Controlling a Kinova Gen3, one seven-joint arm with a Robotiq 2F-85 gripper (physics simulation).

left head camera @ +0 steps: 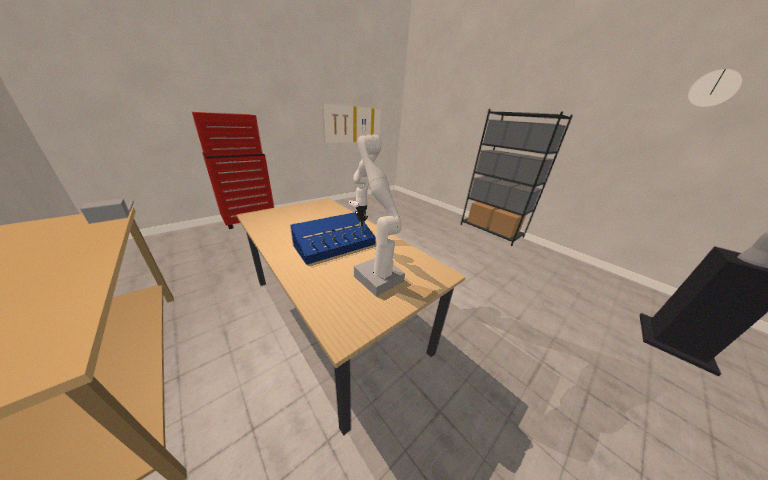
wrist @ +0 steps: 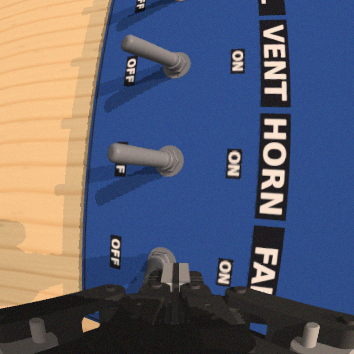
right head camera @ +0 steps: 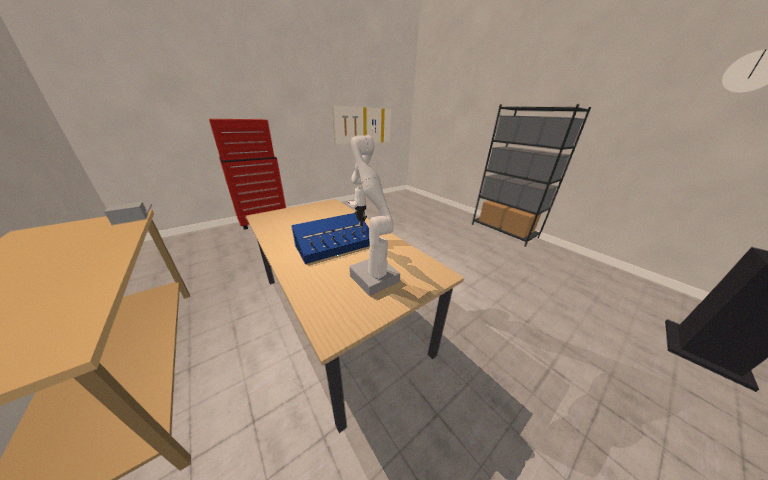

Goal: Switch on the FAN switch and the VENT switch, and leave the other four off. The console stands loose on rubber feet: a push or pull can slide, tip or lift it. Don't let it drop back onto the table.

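Pixels of known places: gripper, fingertip midpoint: [left head camera: 361, 226] [wrist: 175, 278] [right head camera: 360, 226]; arm's base, origin of the base link: [left head camera: 381, 272] [right head camera: 376, 272].
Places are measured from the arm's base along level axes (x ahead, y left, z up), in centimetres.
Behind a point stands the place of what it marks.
Observation:
The blue console [left head camera: 325, 225] @[y -2.1, x 56.0, z 7.0 cm] [right head camera: 322, 226] @[y 0.2, x 56.5, z 6.9 cm] [wrist: 210, 110] @[y -11.1, x 44.4, z 3.2 cm] sits on the table, with a row of grey toggle switches. In the wrist view, the VENT switch [wrist: 150, 52] @[y -7.0, x 40.9, z 5.0 cm] and the HORN switch [wrist: 140, 154] @[y -13.7, x 39.6, z 5.1 cm] lean toward their OFF labels. The FAN switch [wrist: 161, 257] @[y -20.6, x 39.9, z 3.2 cm] shows its collar and part of its lever; the fingertips hide the rest, so its setting cannot be told. My gripper [left head camera: 363, 230] @[y -21.1, x 40.9, z 6.4 cm] [right head camera: 361, 226] @[y -21.1, x 40.9, z 6.4 cm] [wrist: 175, 278] @[y -21.1, x 40.9, z 6.4 cm] is shut and empty, pointing down at the FAN switch, on its ON side. Contact with the lever cannot be made out. The console looks level; its feet are hidden.
The arm's grey base [left head camera: 376, 277] @[y 5.4, x -1.2, z 0.1 cm] [right head camera: 373, 277] @[y 4.5, x -2.5, z 0.3 cm] stands on the wooden table [left head camera: 317, 305] @[y 35.4, x 8.2, z -6.5 cm] [right head camera: 311, 305] @[y 35.7, x 7.2, z -6.5 cm] [wrist: 40, 125] @[y -7.5, x 26.9, z -6.5 cm], in front of the console's right end. The HORN switch stands between FAN and VENT. A second wooden bench [left head camera: 45, 283] [right head camera: 50, 283] is at the left.

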